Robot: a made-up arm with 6 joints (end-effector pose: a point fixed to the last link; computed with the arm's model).
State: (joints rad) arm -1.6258 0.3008 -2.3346 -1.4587 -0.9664 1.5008
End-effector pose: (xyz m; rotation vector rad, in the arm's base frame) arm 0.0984 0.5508 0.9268 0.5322 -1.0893 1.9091
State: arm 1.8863 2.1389 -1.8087 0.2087 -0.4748 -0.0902
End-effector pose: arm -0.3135 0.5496 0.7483 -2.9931 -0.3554 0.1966
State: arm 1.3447 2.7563 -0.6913 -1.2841 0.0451 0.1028
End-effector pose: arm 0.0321 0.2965 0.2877 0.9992 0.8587 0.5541
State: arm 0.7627 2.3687 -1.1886 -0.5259 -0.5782 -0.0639
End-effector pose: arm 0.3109 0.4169 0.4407 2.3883 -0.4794 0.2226
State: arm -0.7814 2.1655 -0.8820 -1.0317 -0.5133 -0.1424
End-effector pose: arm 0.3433 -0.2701 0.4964 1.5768 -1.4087 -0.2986
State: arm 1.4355 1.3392 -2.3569 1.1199 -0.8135 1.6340
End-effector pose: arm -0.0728 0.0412 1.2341 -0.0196 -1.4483 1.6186
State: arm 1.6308 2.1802 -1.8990 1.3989 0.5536 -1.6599
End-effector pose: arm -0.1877 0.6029 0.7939 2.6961 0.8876 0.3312
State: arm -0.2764 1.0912 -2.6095 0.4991 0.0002 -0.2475
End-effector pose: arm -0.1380 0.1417 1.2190 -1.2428 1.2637 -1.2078
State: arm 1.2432 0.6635 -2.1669 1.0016 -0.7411 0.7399
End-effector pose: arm -0.2138 -0.3722 1.1085 -0.5957 -1.0076 0.8644
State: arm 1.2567 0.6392 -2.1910 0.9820 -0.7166 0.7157
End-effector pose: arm -0.2179 -0.3958 1.0974 -0.6002 -1.0196 0.8296
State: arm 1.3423 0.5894 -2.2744 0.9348 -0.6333 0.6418
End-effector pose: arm -0.2031 -0.4637 1.0690 -0.5967 -1.0595 0.7783
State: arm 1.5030 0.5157 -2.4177 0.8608 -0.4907 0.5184
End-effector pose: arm -0.1448 -0.5675 1.0143 -0.5597 -1.0936 0.7043
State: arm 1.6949 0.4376 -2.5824 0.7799 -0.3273 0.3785
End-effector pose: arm -0.0387 -0.6595 0.9408 -0.4834 -1.0718 0.6360
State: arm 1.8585 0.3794 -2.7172 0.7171 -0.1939 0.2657
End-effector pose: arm 0.0725 -0.7043 0.8757 -0.4073 -1.0082 0.6093
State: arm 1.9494 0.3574 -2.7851 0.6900 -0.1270 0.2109
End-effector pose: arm 0.1378 -0.7119 0.8456 -0.3691 -0.9689 0.6176
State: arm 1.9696 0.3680 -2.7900 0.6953 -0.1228 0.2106
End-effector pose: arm 0.1502 -0.7057 0.8515 -0.3677 -0.9803 0.6387
